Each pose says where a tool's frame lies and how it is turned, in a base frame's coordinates. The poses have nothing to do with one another.
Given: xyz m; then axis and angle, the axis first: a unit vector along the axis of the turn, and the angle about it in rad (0 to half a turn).
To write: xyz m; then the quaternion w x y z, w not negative. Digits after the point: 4 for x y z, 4 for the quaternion.
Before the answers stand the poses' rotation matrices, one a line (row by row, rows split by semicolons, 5 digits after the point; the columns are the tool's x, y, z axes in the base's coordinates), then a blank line. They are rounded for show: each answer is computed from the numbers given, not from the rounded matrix.
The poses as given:
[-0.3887 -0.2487 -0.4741 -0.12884 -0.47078 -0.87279 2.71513]
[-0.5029 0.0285 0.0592 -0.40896 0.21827 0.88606 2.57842]
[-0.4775 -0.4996 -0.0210 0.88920 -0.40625 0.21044 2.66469]
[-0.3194 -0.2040 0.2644 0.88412 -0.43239 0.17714 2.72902]
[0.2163 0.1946 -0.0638 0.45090 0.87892 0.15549 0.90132]
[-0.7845 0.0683 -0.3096 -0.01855 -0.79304 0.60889 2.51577]
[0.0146 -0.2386 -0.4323 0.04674 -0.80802 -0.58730 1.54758]
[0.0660 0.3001 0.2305 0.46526 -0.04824 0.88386 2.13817]
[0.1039 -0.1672 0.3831 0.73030 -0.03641 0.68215 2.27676]
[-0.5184 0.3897 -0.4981 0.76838 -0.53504 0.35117 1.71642]
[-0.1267 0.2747 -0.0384 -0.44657 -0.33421 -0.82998 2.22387]
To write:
-0.87872 0.47691 0.02009; -0.24515 -0.48702 0.83828; 0.40957 0.73169 0.54487
-0.53690 -0.63779 -0.55224; 0.30830 -0.75764 0.57527; -0.78530 0.13860 0.60340
0.60471 -0.77877 0.16689; -0.58557 -0.57676 -0.56961; 0.53985 0.24673 -0.80479
0.58164 -0.80351 0.12671; -0.66146 -0.55786 -0.50126; 0.47346 0.20774 -0.85597
0.69772 0.02844 0.71581; 0.27230 0.91368 -0.30172; -0.66260 0.40543 0.62975
-0.80986 -0.33003 -0.48498; 0.38330 0.32815 -0.86337; 0.44408 -0.88510 -0.13925
0.02535 0.55025 -0.83461; -0.62403 0.66095 0.41681; 0.78099 0.51026 0.36013
-0.20462 -0.77988 0.59154; 0.71087 -0.53384 -0.45791; 0.67290 0.32681 0.66362
0.23059 -0.56295 0.79367; 0.47527 -0.64658 -0.59670; 0.84909 0.51480 0.11846
0.53097 -0.81823 -0.22039; -0.12332 0.18270 -0.97540; 0.83837 0.54509 -0.00389
-0.28703 0.89913 0.33043; -0.41925 -0.42806 0.80062; 0.86130 0.09127 0.49983

[-0.3887 -0.2487 -0.4741 0.2116 -0.1259 -0.4601 -0.8530]
[-0.5029 0.0285 0.0592 0.2779 -0.3929 0.2097 0.8512]
[-0.4775 -0.4996 -0.0210 0.2362 0.8640 -0.3948 0.2045]
[-0.3194 -0.2040 0.2644 0.2048 0.8654 -0.4232 0.1734]
[0.2163 0.1946 -0.0638 0.9002 0.1964 0.3828 0.0677]
[-0.7845 0.0683 -0.3096 0.3078 -0.0176 -0.7545 0.5793]
[0.0146 -0.2386 -0.4323 0.7153 0.0327 -0.5647 -0.4104]
[0.0660 0.3001 0.2305 0.4809 0.4079 -0.0423 0.7749]
[0.1039 -0.1672 0.3831 0.4191 0.6631 -0.0331 0.6194]
[-0.5184 0.3897 -0.4981 0.6538 0.5814 -0.4049 0.2657]
[-0.1267 0.2747 -0.0384 0.4429 -0.4004 -0.2996 -0.7441]

